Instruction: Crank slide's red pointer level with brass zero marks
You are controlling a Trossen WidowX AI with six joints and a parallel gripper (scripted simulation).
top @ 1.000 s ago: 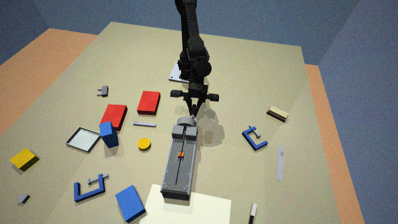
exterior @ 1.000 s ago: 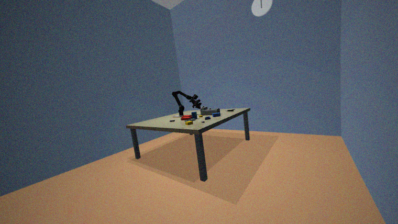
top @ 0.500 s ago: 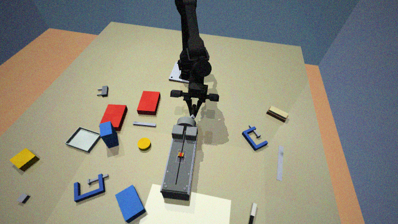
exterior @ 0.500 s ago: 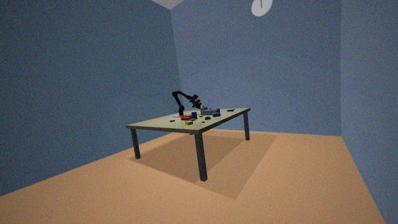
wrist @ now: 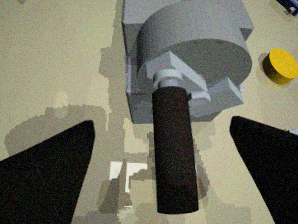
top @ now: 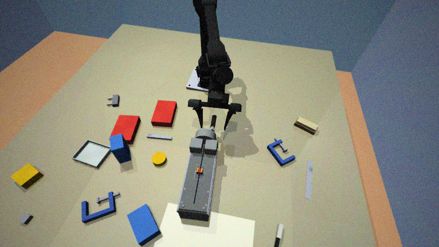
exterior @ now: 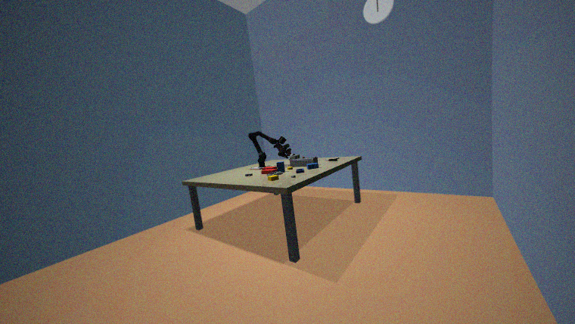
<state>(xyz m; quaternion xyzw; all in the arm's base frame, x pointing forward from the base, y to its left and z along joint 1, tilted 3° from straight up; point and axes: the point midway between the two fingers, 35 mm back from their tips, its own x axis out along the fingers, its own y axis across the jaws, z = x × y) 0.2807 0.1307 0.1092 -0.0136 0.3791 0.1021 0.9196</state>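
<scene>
Now: the dark crank handle 2 cm behind my gripper tip and 2 cm above it. Also, from my gripper tip: tan block (34 cm to the left, 20 cm behind, 7 cm below); red pointer (17 cm ahead, 1 cm to the left, 1 cm below); grey strip (37 cm to the left, 9 cm below, 3 cm ahead).
</scene>
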